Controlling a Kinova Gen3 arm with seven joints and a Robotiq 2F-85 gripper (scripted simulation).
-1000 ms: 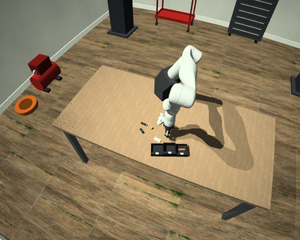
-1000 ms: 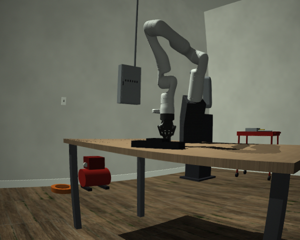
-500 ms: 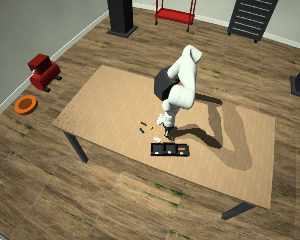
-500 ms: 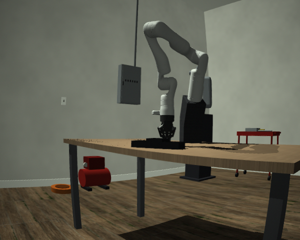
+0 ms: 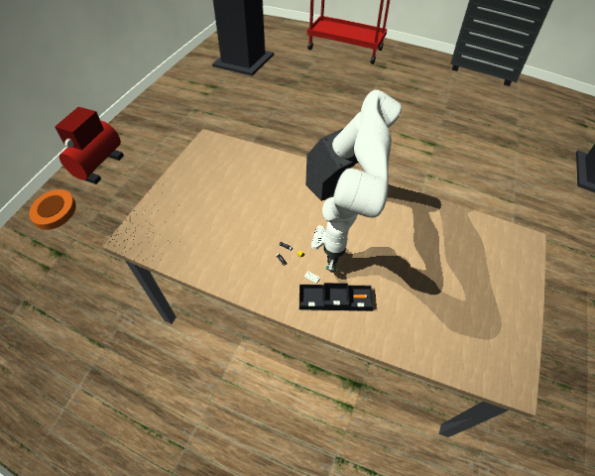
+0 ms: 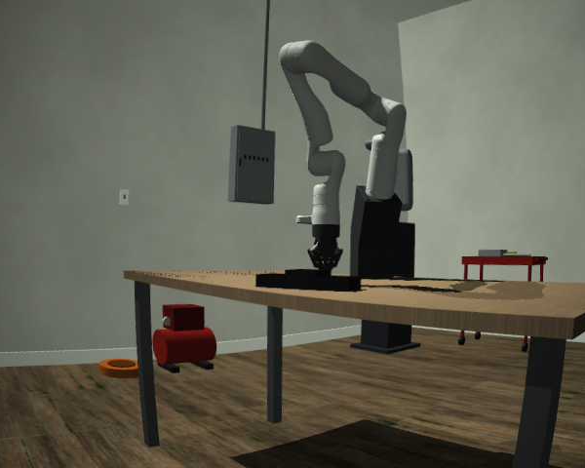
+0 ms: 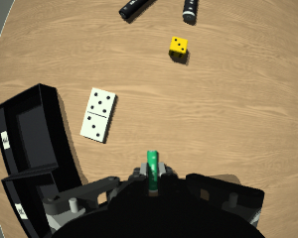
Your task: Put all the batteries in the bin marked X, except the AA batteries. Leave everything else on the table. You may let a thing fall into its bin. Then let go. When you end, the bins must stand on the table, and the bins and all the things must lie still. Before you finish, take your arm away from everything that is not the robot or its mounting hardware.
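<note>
Now: hand 14 cm to the right of the orange battery, 7 cm short of it and 1 cm above it. The rest, counted from my hand: yellow die 13 cm to the right, 2 cm below, 1 cm behind; white domino 6 cm ahead, 5 cm to the right, 2 cm below; green battery 2 cm below.
</note>
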